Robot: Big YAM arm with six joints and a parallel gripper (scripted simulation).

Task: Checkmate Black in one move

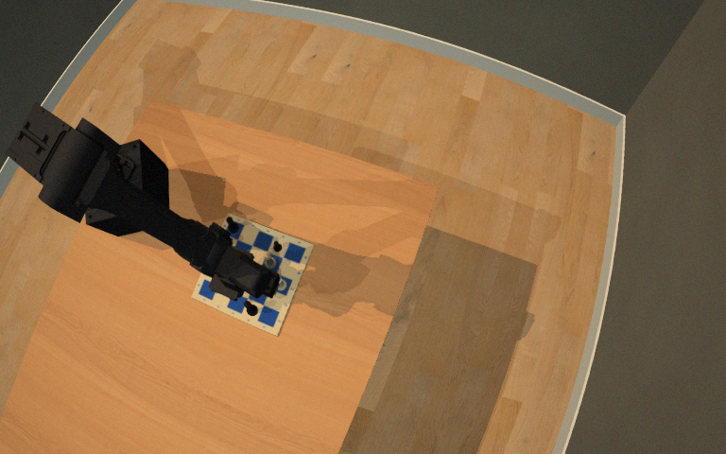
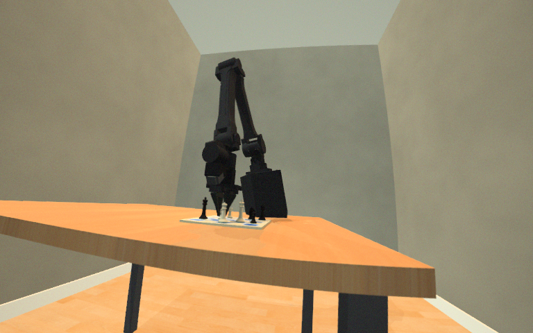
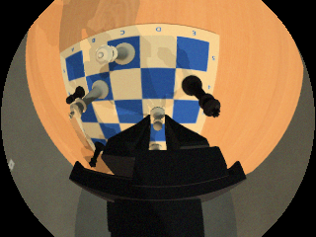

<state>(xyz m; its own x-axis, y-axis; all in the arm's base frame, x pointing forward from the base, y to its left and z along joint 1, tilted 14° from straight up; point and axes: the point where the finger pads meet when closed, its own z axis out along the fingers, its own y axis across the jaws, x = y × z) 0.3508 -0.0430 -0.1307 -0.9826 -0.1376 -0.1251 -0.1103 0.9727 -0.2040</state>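
The chessboard is 4 cm to the left of my hand and 2 cm below it. Also, from my hand: tall black piece 5 cm ahead, 4 cm to the right, 2 cm above.
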